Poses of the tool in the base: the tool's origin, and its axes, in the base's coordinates. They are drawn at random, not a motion.
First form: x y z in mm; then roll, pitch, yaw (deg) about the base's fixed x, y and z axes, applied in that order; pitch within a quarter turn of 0, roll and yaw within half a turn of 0.
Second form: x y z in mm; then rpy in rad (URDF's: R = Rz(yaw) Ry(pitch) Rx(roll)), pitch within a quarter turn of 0, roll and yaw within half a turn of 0. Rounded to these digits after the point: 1 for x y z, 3 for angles.
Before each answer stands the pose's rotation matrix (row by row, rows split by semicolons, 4 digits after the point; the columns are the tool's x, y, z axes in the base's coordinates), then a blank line. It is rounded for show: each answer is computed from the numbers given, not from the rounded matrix.
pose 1, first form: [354.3, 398.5, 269.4, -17.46, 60.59, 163.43]
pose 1, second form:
-0.4707 -0.0215 -0.8821; 0.1400 -0.9889 -0.0506; -0.8711 -0.1473 0.4684

[354.3, 398.5, 269.4, -0.305, 1.057, 2.852]
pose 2, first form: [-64.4, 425.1, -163.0, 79.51, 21.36, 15.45]
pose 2, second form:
0.8977 0.2967 0.3259; 0.2481 0.2709 -0.9301; -0.3642 0.9157 0.1696

[-64.4, 425.1, -163.0, 1.388, 0.373, 0.270]
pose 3, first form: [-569.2, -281.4, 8.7, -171.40, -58.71, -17.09]
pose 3, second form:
0.4964 -0.1684 0.8516; -0.1526 -0.9826 -0.1054; 0.8545 -0.0777 -0.5135

[-569.2, -281.4, 8.7, -2.991, -1.025, -0.298]
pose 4, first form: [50.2, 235.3, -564.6, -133.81, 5.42, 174.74]
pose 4, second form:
-0.9913 0.1313 -0.0010; 0.0913 0.6831 -0.7246; -0.0945 -0.7184 -0.6892

[50.2, 235.3, -564.6, -2.335, 0.095, 3.050]
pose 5, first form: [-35.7, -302.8, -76.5, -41.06, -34.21, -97.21]
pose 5, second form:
-0.1038 0.7017 0.7049; -0.8204 -0.4610 0.3381; 0.5622 -0.5432 0.6236

[-35.7, -302.8, -76.5, -0.717, -0.597, -1.697]
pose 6, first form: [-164.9, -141.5, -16.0, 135.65, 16.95, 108.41]
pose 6, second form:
-0.3021 0.6141 0.7291; 0.9076 0.4192 0.0230; -0.2915 0.6687 -0.6840

[-164.9, -141.5, -16.0, 2.368, 0.296, 1.892]
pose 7, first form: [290.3, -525.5, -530.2, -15.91, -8.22, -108.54]
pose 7, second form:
-0.3147 0.8993 0.3036; -0.9384 -0.3429 0.0432; 0.1430 -0.2713 0.9518

[290.3, -525.5, -530.2, -0.278, -0.143, -1.894]
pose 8, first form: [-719.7, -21.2, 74.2, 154.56, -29.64, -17.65]
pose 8, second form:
0.8282 -0.4762 0.2953; -0.2635 -0.7961 -0.5448; 0.4945 0.3734 -0.7849

[-719.7, -21.2, 74.2, 2.698, -0.517, -0.308]
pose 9, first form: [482.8, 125.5, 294.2, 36.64, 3.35, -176.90]
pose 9, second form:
-0.9968 0.0086 -0.0791; -0.0540 -0.8031 0.5934; -0.0584 0.5958 0.8010

[482.8, 125.5, 294.2, 0.639, 0.058, -3.087]
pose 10, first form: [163.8, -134.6, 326.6, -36.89, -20.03, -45.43]
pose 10, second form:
0.6593 0.7141 0.2354; -0.6693 0.4148 0.6164; 0.3425 -0.5640 0.7514

[163.8, -134.6, 326.6, -0.644, -0.350, -0.793]
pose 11, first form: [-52.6, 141.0, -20.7, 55.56, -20.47, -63.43]
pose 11, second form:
0.4190 0.3768 -0.8261; -0.8379 0.5109 -0.1920; 0.3497 0.7726 0.5298

[-52.6, 141.0, -20.7, 0.970, -0.357, -1.107]
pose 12, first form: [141.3, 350.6, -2.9, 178.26, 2.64, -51.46]
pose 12, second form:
0.6224 -0.7809 -0.0524; -0.7813 -0.6239 0.0171; -0.0461 0.0303 -0.9985

[141.3, 350.6, -2.9, 3.111, 0.046, -0.898]
